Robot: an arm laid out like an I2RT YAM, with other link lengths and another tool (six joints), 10 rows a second.
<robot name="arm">
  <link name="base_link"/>
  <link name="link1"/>
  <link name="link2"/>
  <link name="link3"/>
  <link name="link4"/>
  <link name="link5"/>
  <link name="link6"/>
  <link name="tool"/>
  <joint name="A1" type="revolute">
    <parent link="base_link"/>
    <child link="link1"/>
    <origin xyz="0 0 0.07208" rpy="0 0 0"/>
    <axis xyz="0 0 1"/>
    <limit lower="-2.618" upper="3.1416"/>
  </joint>
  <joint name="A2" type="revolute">
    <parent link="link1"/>
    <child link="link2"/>
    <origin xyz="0.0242 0.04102 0.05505" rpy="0 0 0"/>
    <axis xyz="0 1 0"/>
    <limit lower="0" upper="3.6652"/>
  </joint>
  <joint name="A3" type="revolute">
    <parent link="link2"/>
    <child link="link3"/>
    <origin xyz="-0.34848 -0.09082 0" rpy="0 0 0"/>
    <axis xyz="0 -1 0"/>
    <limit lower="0" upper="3.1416"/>
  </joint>
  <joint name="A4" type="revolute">
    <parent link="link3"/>
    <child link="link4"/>
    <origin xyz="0.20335 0.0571 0.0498" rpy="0 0 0"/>
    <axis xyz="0 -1 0"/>
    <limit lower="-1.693" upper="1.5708"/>
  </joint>
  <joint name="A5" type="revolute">
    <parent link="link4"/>
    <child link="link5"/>
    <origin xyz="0.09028 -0.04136 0.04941" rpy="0 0 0"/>
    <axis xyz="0 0 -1"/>
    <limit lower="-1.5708" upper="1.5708"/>
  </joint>
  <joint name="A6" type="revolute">
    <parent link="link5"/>
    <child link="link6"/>
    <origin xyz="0.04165 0 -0.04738" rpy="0 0 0"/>
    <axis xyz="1 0 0"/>
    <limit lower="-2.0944" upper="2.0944"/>
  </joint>
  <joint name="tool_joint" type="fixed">
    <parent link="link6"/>
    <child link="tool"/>
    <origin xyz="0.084 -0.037 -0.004" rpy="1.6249 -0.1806 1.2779"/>
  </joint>
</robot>
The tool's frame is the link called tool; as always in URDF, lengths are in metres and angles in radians.
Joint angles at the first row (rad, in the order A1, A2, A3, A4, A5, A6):
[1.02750 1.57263 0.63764 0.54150 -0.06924 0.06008]
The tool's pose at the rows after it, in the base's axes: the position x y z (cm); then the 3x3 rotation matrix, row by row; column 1 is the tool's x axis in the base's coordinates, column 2 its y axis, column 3 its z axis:
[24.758, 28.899, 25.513], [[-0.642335, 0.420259, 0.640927], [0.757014, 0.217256, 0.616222], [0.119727, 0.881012, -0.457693]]
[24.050, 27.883, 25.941], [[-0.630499, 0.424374, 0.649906], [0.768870, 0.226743, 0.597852], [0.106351, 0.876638, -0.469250]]
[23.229, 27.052, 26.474], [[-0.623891, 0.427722, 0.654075], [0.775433, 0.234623, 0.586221], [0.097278, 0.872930, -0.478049]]
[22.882, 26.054, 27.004], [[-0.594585, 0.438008, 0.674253], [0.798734, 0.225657, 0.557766], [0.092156, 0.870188, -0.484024]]
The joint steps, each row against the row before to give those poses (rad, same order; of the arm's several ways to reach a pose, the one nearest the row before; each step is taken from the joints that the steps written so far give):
[0.00878 -0.03547 -0.00002 -0.05910 0.03052 0.00534]
[0.01260 -0.04809 0.00002 -0.06413 0.02900 0.00382]
[0.01756 -0.04766 0.00534 -0.06522 0.02557 0.00649]
[0.01029 -0.03968 0.00953 -0.05798 0.04348 0.01869]

